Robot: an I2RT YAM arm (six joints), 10 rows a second.
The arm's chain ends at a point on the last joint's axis. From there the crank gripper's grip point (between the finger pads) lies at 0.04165 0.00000 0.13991 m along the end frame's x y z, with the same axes.
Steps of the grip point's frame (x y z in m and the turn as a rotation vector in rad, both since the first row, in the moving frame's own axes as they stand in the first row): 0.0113, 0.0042, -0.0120, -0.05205, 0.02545, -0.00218; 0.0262, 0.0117, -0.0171, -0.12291, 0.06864, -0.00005; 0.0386, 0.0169, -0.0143, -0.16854, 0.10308, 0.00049; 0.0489, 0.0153, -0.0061, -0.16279, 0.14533, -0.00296; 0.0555, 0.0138, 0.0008, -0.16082, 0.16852, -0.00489; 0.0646, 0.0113, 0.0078, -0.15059, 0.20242, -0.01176
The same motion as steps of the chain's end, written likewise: 0.0077, -0.0030, -0.0107, -0.05205, 0.02545, -0.00218; 0.0167, -0.0053, -0.0129, -0.12291, 0.06864, -0.00005; 0.0245, -0.0062, -0.0073, -0.16854, 0.10308, 0.00049; 0.0291, -0.0067, 0.0032, -0.16279, 0.14533, -0.00296; 0.0327, -0.0077, 0.0115, -0.16082, 0.16852, -0.00489; 0.0373, -0.0083, 0.0205, -0.15059, 0.20242, -0.01176
